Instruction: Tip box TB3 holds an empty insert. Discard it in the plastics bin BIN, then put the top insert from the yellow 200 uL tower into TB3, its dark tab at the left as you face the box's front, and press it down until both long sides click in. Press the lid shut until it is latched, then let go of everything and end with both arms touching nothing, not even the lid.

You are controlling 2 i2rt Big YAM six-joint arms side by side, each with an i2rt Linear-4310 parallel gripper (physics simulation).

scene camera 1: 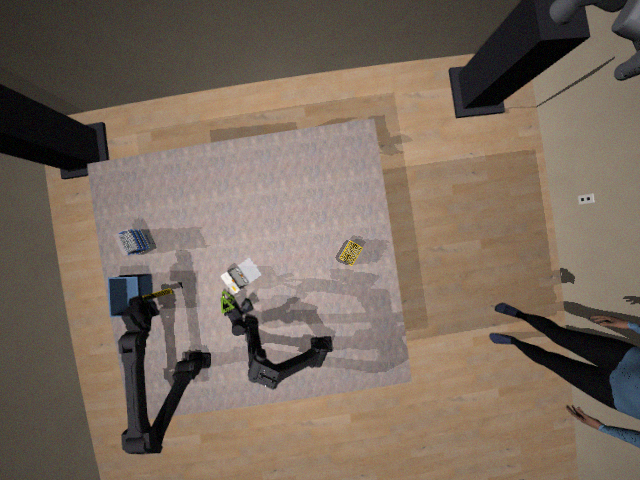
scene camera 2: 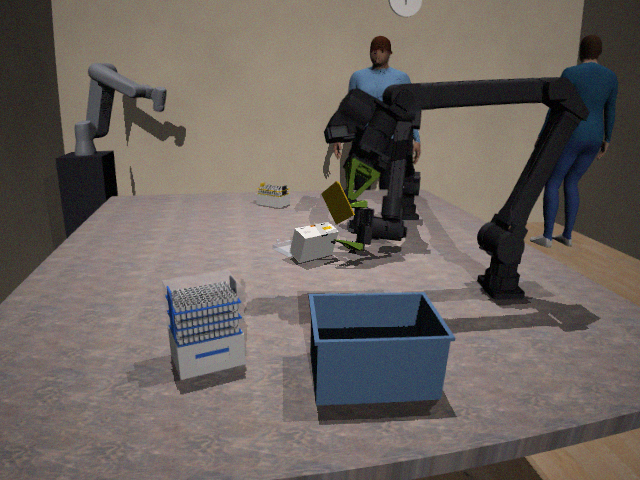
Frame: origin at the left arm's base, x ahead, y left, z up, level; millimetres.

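Seen in the pictures: left gripper, fingertip midpoint: (scene camera 1: 145, 299) (scene camera 2: 350, 199); right gripper, fingertip midpoint: (scene camera 1: 222, 294); left arm's base, origin of the base link: (scene camera 1: 200, 359) (scene camera 2: 499, 289); right arm's base, origin of the base link: (scene camera 1: 321, 344) (scene camera 2: 404, 215).
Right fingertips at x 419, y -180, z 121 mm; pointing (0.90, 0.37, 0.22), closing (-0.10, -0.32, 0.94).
Offsets run from my right fingertips to a thing's middle.
The white tip box TB3 @(dx +89, dy -79, dz -71 mm) (scene camera 1: 231, 281) (scene camera 2: 314, 245) appears tipped back, its labelled face turned up, with its pale lid @(dx +111, dy -111, dz -106 mm) (scene camera 1: 250, 270) (scene camera 2: 281, 248) open on the far side. My left gripper (scene camera 2: 351, 198) is shut on the edge of a thin yellow insert @(dx +14, dy +260, dz +121 mm) (scene camera 1: 159, 294) (scene camera 2: 337, 202) and holds it in the air, outside the box. My right gripper (scene camera 1: 235, 296) (scene camera 2: 347, 227) is open, low beside the box, one green finger close to its side; contact cannot be told. The blue bin BIN @(dx -27, dy +538, dz -61 mm) (scene camera 1: 122, 289) (scene camera 2: 379, 372) and the yellow tower (scene camera 1: 350, 252) (scene camera 2: 272, 196) stand apart on the table.
A blue-striped tip tower @(dx +267, dy +496, dz -44 mm) (scene camera 1: 135, 241) (scene camera 2: 206, 322) stands near the bin. My two arms lie close together by the box in scene camera 2. People stand beyond the table (scene camera 1: 289, 180) (scene camera 2: 129, 439). A grey robot arm (scene camera 2: 113, 80) on a dark pedestal stands in the background.
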